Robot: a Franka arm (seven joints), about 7 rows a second.
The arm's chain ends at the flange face. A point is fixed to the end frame.
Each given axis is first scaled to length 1.
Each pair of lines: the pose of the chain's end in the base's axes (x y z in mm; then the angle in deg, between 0 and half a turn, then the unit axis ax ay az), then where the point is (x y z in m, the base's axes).
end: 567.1 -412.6 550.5 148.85 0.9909 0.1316 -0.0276
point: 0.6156 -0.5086 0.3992
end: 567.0 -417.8 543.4 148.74 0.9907 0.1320 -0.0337
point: 0.6136 -0.5145 0.3919
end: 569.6 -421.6 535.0 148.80 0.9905 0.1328 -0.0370
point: 0.6152 -0.5183 0.3832
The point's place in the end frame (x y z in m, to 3 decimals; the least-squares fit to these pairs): 0.043 0.015 0.180
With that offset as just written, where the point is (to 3 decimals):
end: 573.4 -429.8 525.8 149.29 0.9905 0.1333 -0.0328
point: 0.620 -0.525 0.373
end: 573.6 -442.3 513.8 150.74 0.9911 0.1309 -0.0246
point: 0.622 -0.533 0.359
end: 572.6 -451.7 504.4 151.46 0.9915 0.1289 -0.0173
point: 0.623 -0.540 0.349
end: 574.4 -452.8 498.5 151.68 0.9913 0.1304 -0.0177
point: 0.625 -0.541 0.343
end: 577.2 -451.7 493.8 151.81 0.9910 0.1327 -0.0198
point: 0.627 -0.539 0.338
